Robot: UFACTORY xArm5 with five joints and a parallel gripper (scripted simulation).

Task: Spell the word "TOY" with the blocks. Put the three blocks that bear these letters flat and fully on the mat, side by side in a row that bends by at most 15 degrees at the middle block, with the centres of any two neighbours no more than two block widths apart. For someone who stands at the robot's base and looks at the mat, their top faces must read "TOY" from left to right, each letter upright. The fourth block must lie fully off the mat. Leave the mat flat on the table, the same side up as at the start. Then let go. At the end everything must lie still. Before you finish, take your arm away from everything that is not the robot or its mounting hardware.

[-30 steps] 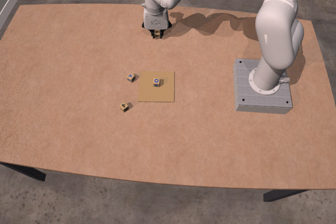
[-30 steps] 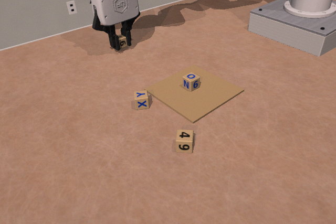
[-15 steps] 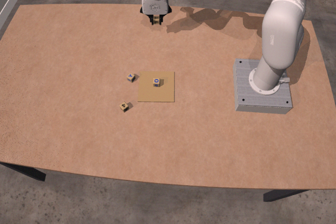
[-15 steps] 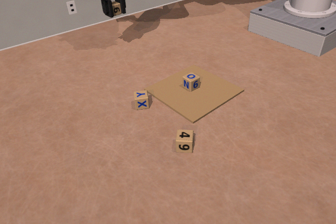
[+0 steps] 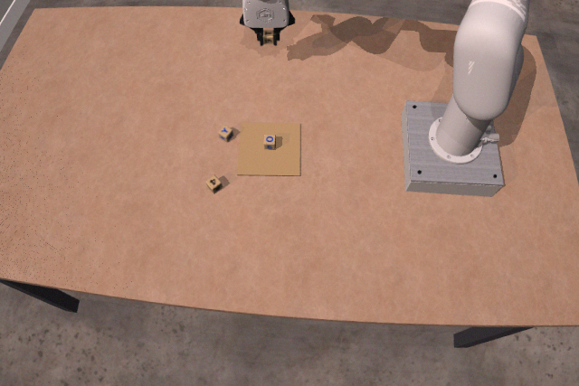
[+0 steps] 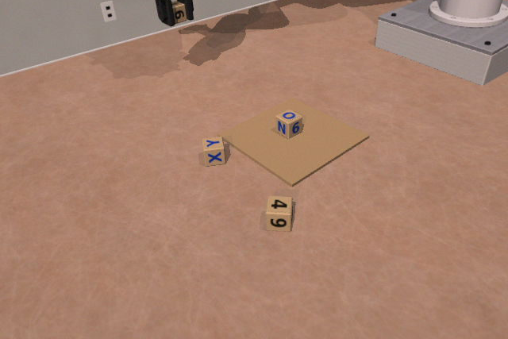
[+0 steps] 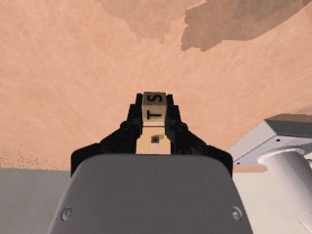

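Now: the O block 24 cm to the left of my hand and 10 cm below it. From my hand the other things lie so: tan mat (24 cm to the left, 12 cm below); T block (1 cm below).
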